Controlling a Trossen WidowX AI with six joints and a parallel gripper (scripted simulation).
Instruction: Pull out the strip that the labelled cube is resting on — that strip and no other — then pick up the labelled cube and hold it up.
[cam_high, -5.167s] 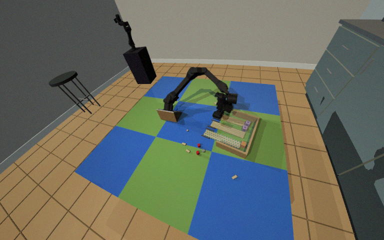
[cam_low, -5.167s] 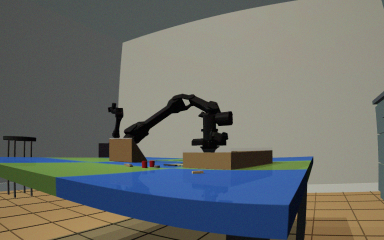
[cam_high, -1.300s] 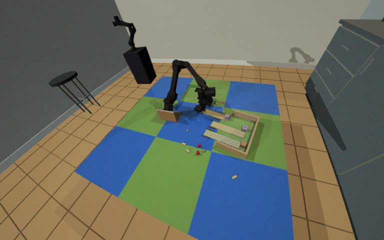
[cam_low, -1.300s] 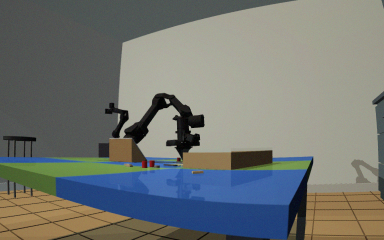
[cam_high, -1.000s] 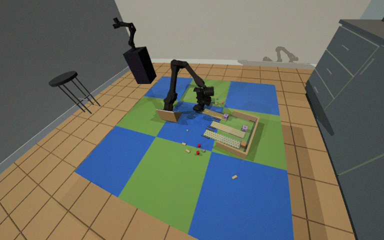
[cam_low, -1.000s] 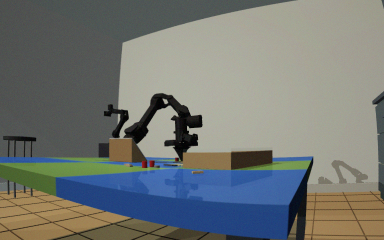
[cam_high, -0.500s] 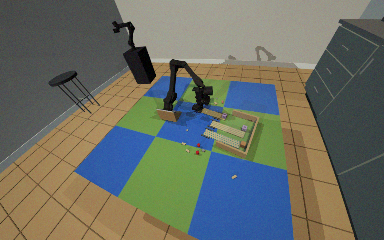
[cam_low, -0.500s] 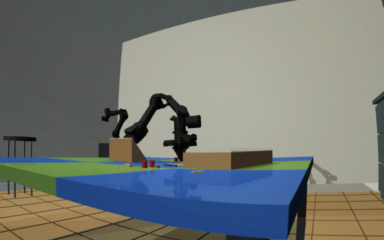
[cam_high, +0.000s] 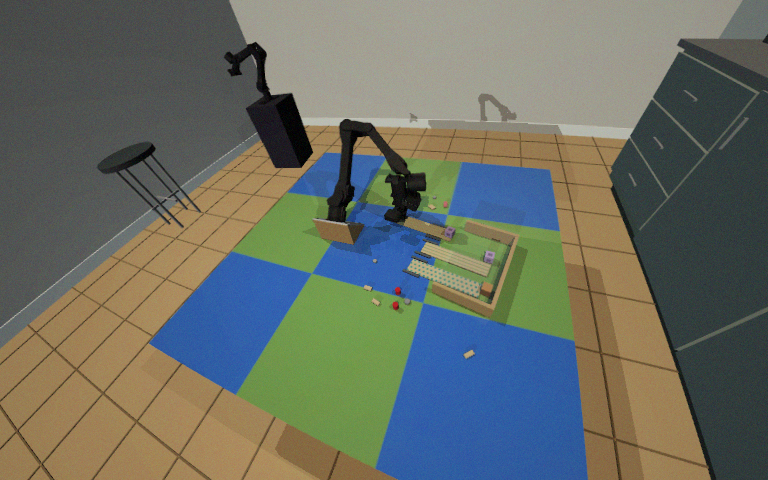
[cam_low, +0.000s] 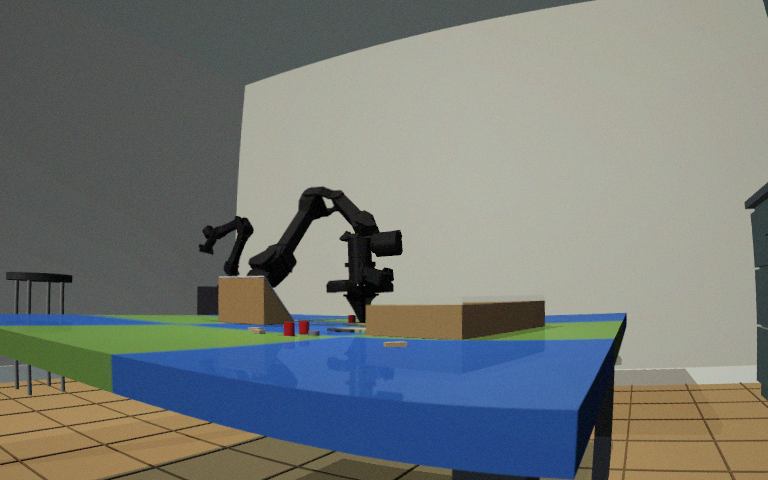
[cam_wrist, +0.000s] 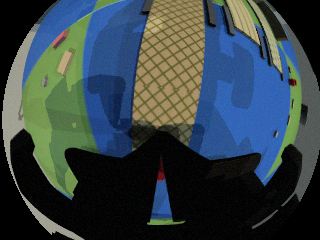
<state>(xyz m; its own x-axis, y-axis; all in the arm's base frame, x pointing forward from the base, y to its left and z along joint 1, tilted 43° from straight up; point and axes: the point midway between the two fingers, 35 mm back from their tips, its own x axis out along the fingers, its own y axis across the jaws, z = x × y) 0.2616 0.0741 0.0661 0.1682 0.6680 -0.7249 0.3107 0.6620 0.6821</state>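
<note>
Right now the cross-hatched strip is 9 cm ahead of my gripper tip and 3 cm to the right of it. Also, from my gripper tip: grey piece: 7 cm ahead, 38 cm to the right.
</note>
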